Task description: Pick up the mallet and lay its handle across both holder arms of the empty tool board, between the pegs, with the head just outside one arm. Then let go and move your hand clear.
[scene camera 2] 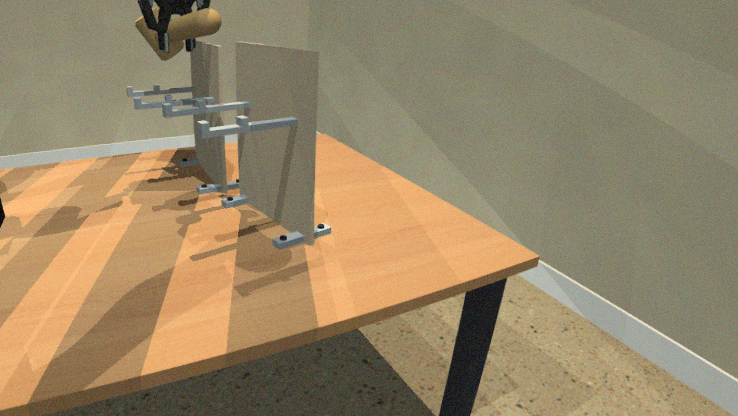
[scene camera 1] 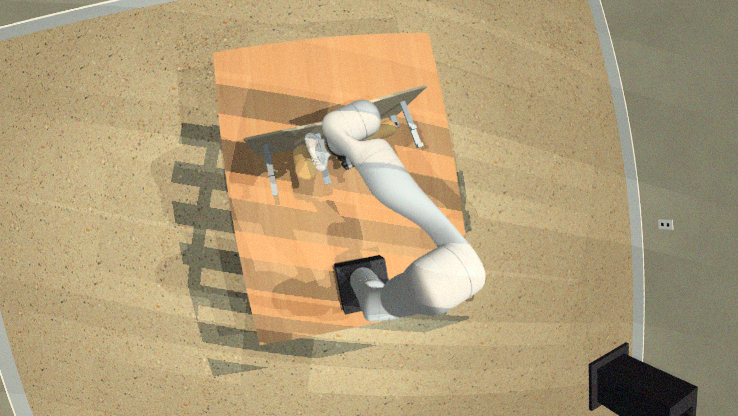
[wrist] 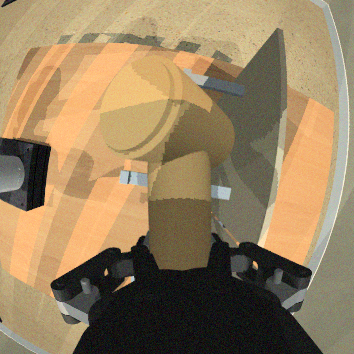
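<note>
The tan mallet is held high above the holder arms. Its head [scene camera 1: 304, 164] [scene camera 2: 164, 45] [wrist: 150, 107] is seen from above between the two arms of the left board in scene camera 1. Its handle [scene camera 1: 385, 130] [scene camera 2: 198, 23] [wrist: 180, 220] points right. My gripper [scene camera 2: 177, 42] [wrist: 177, 238] is shut on the handle; the robot arm mostly hides it in scene camera 1. The left board [scene camera 1: 281, 142] [scene camera 2: 207, 124] [wrist: 257, 120] has a left arm [scene camera 1: 270, 170] [wrist: 220, 84] and a right arm [scene camera 1: 326, 176] [wrist: 221, 192], partly under the mallet. No tool lies on them.
A second board [scene camera 1: 405, 98] [scene camera 2: 276, 160] stands at the right in scene camera 1, with a pegged holder arm [scene camera 1: 411, 124] [scene camera 2: 271, 124]. The robot's black base [scene camera 1: 347, 297] [wrist: 36, 175] stands on the wooden table [scene camera 1: 320, 62] [scene camera 2: 392, 227]. The boards' feet are bolted down.
</note>
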